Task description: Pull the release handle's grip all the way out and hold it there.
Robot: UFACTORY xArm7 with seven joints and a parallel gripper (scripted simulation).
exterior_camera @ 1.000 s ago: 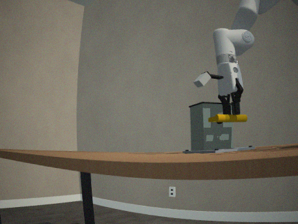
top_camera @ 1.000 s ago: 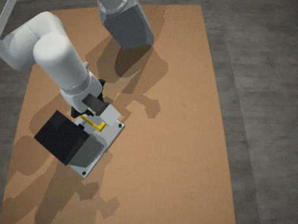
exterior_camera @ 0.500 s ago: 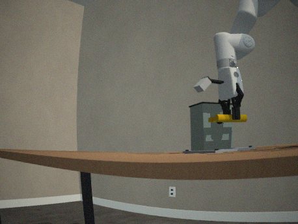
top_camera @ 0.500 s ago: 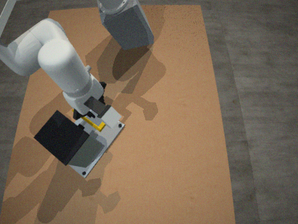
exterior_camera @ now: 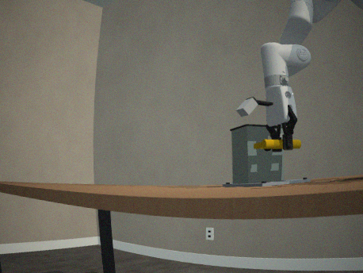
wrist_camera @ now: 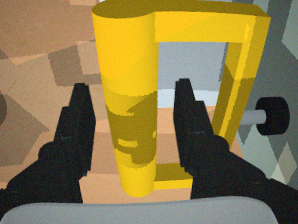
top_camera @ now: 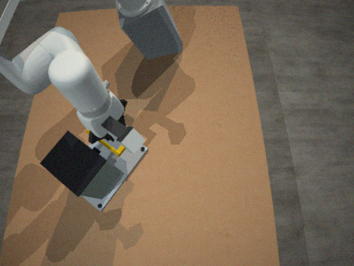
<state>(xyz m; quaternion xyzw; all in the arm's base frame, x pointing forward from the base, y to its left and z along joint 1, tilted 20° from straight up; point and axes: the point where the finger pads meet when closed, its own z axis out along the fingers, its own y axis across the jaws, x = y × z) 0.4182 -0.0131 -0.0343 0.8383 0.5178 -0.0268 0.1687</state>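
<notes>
Right now my hand is 80 mm short of the grey baseplate, 40 mm to the left of it and 100 mm above it.
</notes>
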